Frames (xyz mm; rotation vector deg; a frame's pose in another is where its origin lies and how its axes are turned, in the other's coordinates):
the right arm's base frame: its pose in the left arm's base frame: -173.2 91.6 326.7 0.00 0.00 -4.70
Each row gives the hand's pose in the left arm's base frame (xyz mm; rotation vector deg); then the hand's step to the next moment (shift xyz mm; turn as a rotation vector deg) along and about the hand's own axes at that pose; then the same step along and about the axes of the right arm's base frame.
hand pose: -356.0 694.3 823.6 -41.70 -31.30 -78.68
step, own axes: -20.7 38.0 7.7 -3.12 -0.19 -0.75
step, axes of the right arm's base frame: 33.5 24.0 -15.3 -0.78 1.48 -2.74
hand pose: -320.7 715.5 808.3 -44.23 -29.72 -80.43
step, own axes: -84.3 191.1 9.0 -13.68 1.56 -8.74
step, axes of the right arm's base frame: 173.5 76.3 -88.1 -1.38 2.59 -16.04
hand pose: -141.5 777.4 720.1 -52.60 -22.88 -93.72
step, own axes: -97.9 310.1 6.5 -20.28 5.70 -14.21
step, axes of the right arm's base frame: 296.1 6.8 -134.4 0.83 2.25 -25.30
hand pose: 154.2 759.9 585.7 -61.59 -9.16 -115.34
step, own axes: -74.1 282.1 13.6 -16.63 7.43 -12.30
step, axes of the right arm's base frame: 242.7 -112.2 -117.3 2.41 -0.11 -21.85
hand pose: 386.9 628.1 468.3 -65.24 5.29 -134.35
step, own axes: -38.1 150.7 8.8 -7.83 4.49 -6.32
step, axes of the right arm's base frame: 99.1 -101.7 -63.9 1.24 -0.98 -10.90
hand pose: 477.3 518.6 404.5 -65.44 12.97 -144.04
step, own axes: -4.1 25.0 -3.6 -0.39 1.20 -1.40
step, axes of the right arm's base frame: 8.1 -20.8 -12.5 -0.42 -1.00 -1.54
